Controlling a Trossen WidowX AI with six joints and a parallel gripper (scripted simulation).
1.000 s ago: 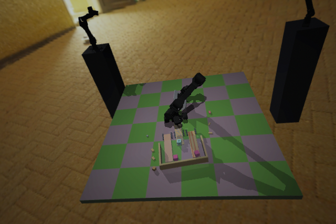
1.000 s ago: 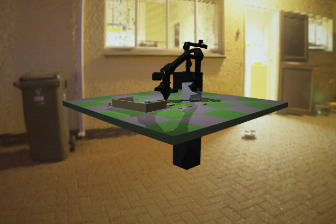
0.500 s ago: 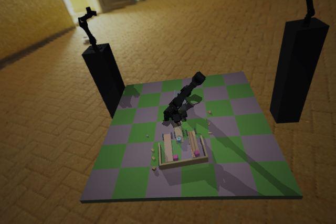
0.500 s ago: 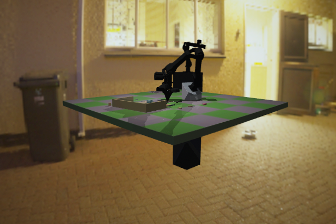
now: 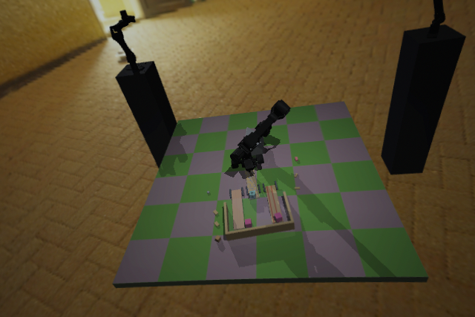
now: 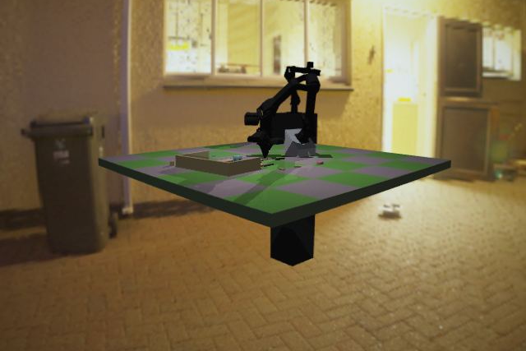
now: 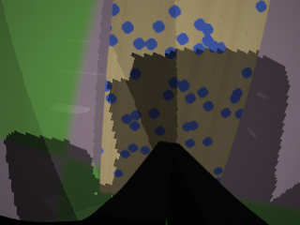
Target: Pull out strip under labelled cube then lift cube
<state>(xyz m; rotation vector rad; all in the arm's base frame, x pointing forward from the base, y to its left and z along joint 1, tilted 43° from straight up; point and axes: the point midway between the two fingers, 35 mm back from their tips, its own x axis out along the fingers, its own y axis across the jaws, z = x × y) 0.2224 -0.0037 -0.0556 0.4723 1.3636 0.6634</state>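
Now: gripper tip 19 cm short of the labelled cube, 3 cm to the right of it and 1 cm below it.
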